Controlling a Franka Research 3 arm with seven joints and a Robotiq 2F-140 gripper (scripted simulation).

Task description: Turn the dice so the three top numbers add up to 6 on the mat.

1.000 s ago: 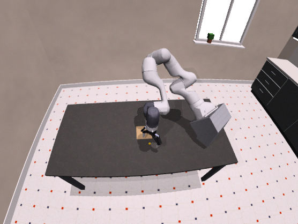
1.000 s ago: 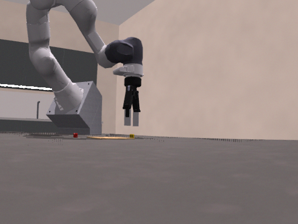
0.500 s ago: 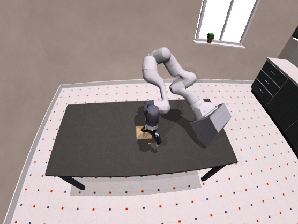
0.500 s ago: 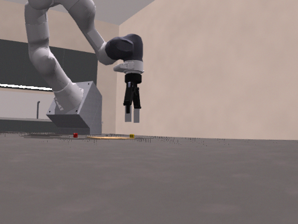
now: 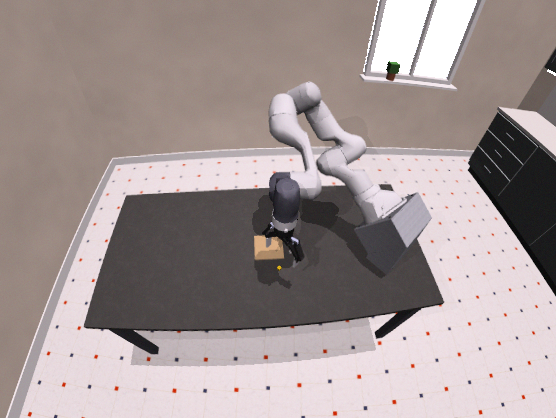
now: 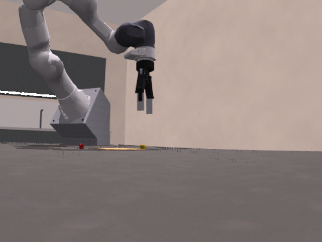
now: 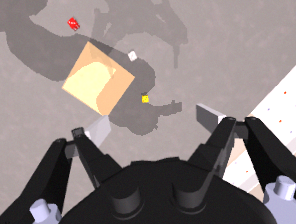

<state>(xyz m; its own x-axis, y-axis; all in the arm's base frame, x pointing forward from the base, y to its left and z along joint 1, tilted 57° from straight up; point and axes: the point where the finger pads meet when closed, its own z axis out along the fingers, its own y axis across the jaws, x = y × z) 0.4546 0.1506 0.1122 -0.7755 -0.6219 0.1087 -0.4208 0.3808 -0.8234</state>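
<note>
My gripper is now 1 cm to the left of the yellow die and 15 cm above it. The rest, counted from my hand: tan mat: 15 cm to the right, 16 cm below; red die: 11 cm behind, 23 cm to the right, 15 cm below; white die: 9 cm behind, 8 cm to the right, 15 cm below.
</note>
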